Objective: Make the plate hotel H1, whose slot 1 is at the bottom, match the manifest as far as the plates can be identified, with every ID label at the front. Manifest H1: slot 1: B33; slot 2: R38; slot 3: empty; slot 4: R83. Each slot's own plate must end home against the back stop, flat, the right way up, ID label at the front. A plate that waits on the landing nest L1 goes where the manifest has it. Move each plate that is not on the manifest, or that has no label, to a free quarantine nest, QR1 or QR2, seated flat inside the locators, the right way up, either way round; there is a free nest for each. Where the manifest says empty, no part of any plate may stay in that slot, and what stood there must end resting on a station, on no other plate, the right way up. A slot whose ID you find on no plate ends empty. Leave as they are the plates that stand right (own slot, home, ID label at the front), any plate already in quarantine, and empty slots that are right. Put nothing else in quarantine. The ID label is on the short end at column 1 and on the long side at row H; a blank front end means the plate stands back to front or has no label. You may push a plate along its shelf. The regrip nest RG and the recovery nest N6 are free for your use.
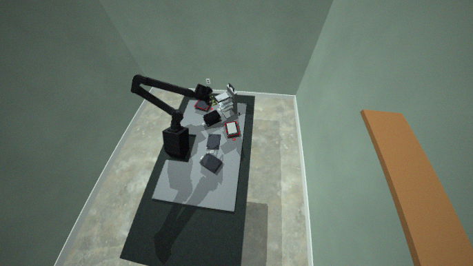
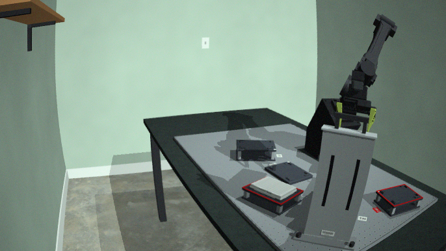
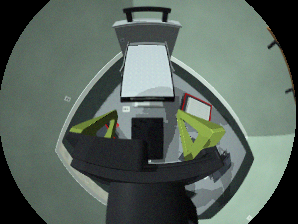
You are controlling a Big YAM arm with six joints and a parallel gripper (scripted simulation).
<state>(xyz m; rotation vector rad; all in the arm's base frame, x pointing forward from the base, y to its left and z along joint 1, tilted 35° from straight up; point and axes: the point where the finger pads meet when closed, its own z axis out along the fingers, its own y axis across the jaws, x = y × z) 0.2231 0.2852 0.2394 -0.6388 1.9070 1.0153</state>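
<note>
Right now my hand is 110 mm above the plate, 90 mm to the right of it and 80 mm short of it. The rest, counted from my hand: N6 label: 390 mm to the right, 260 mm below, 90 mm ahead; then plate hotel H1: 150 mm to the left, 130 mm ahead, 110 mm below.
</note>
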